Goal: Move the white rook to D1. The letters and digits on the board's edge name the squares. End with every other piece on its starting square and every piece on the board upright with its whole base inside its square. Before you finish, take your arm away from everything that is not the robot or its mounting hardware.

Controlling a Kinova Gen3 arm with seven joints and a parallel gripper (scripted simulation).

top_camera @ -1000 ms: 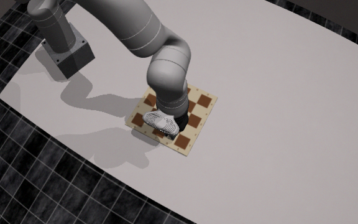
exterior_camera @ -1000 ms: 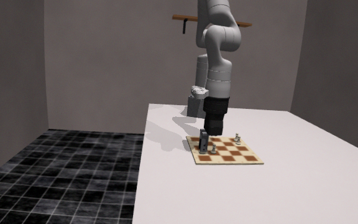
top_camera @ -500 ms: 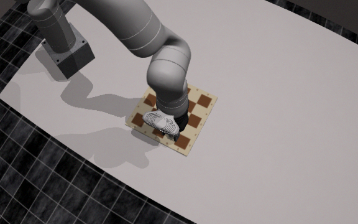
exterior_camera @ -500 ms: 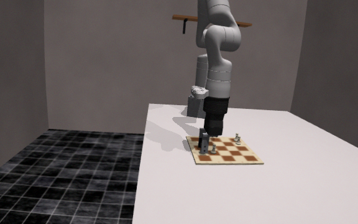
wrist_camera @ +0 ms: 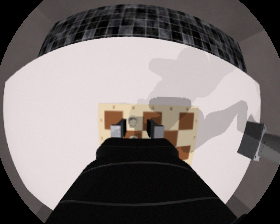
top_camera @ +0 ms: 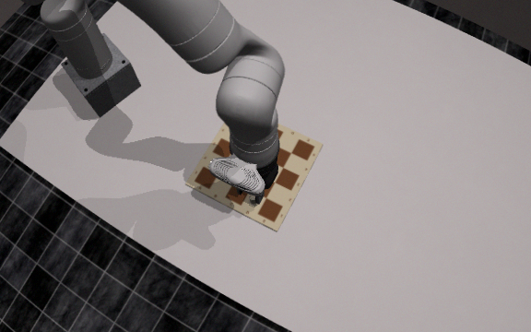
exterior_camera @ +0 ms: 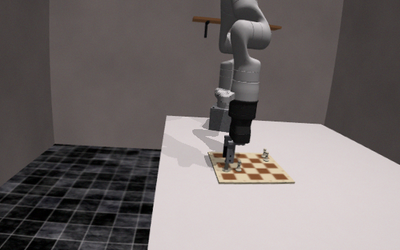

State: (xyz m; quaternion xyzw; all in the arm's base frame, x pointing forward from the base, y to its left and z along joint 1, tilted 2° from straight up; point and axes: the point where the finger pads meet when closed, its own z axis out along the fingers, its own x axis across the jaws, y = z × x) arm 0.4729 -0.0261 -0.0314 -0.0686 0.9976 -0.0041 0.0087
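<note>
Now: hand 70 mm to the right of the chessboard, 50 mm above it and 40 mm past it.
</note>
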